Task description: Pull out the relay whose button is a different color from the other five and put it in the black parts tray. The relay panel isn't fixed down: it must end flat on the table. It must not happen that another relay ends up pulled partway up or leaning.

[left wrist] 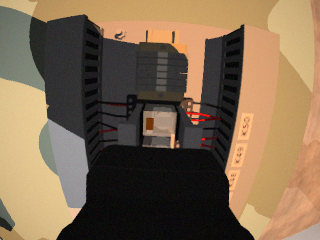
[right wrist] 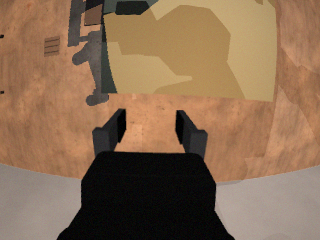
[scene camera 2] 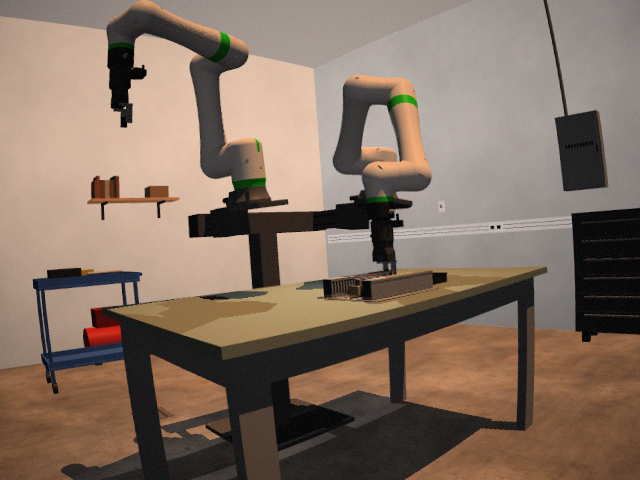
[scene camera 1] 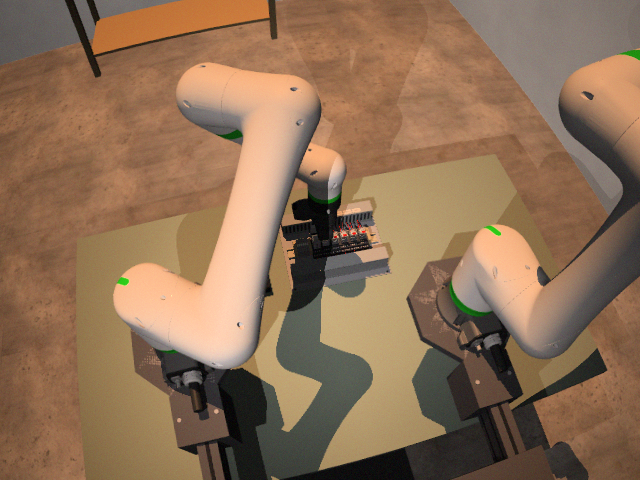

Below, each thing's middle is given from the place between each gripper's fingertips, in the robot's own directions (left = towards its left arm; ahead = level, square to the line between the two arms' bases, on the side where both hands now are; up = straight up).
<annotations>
I see my left gripper 10 mm short of the relay panel [scene camera 1: 308, 268], 60 mm to the left of it and 30 mm above it.
I see my right gripper [scene camera 2: 126, 125] 74 cm to the right of the relay panel, 60 cm above it and 34 cm short of it.
</annotations>
